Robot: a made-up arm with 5 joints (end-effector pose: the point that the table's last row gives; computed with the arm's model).
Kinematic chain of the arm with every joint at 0, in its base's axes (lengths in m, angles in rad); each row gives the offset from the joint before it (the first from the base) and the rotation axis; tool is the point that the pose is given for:
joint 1: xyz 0 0 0.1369 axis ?
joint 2: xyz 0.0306 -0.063 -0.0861 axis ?
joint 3: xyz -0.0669 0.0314 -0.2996 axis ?
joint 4: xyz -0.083 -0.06 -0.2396 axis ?
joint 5: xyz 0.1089 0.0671 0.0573 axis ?
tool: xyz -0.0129 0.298 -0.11
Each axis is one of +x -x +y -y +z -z.
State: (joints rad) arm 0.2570 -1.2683 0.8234 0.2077 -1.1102
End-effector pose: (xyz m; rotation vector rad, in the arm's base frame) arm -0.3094 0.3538 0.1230 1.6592 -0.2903 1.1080
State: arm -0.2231 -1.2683 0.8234 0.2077 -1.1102
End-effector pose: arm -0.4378 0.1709 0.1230 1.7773 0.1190 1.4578
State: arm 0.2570 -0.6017 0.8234 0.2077 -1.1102
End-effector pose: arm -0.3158 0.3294 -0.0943 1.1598 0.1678 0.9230
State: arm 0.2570 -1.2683 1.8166 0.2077 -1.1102
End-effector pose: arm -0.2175 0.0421 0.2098 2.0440 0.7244 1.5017
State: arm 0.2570 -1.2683 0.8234 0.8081 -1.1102
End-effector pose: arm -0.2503 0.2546 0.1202 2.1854 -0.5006 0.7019
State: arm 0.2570 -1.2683 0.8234 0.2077 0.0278
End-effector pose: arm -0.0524 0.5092 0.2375 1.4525 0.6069 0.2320
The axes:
joint 1: -z
joint 2: -x
joint 3: +y
joint 4: +x
joint 5: -z

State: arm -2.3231 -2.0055 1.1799 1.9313 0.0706
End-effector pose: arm -0.2364 -0.1002 0.0728 0.6801 -2.6222 0.8059
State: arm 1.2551 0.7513 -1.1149 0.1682 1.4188
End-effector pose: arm 0.0335 -0.3540 -0.1168 -0.5130 -1.2362 -1.8483
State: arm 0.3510 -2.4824 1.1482 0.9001 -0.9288
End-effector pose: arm -0.2309 -0.0285 0.2545 -2.4974 0.5334 -0.9511
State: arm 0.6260 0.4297 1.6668 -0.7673 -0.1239
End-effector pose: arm -0.4419 0.3444 -0.2352 -0.2002 1.9202 -0.0412
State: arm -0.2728 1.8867 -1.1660 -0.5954 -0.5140
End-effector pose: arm 0.5135 -0.5838 0.0414 -2.4421 -0.9964 1.1950
